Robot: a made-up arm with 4 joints. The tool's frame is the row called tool.
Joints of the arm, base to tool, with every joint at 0 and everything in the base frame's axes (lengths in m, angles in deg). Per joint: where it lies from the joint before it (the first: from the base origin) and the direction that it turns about. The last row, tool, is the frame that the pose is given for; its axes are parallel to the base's.
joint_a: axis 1 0 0 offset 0 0 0.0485
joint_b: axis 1 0 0 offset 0.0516 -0.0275 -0.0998
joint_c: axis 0 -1 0 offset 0.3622 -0.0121 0.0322
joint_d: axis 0 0 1 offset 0.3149 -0.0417 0.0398
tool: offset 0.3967 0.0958 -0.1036
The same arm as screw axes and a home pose.
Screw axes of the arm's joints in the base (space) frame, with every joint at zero. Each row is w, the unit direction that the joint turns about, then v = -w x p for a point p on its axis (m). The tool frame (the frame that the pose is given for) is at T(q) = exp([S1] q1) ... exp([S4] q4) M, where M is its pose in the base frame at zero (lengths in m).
S1 = (1, 0, 0, 0, 0.0485, 0)
S2 = (1, 0, 0, 0, -0.0513, 0.0275)
S3 = (0, -1, 0, -0.0191, 0, -0.4138)
S4 = (0, 0, 1, -0.0813, -0.7287, 0)
M: xyz 1.1254 0.0145 -0.0829 (m) rpy 0 0 0 (deg, as in URDF)

